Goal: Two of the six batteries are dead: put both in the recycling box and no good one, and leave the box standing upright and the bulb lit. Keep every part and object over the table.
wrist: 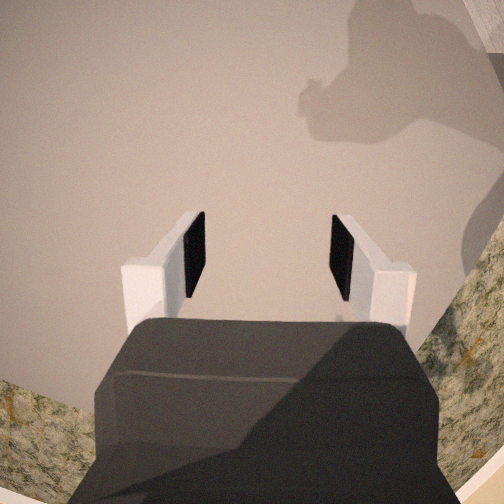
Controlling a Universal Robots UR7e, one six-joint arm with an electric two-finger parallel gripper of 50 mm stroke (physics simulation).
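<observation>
My gripper (267,255) is open and empty, its two white fingers with black pads spread wide above a plain beige table top (175,125). No battery, recycling box or bulb is in the wrist view. The arm's shadow (400,80) falls on the table at the upper right.
The table's edge curves along the lower left and right, with a mottled green-brown stone floor (470,350) beyond it. A pale strip (482,477) shows at the lower right corner and a grey patch (487,20) at the top right corner.
</observation>
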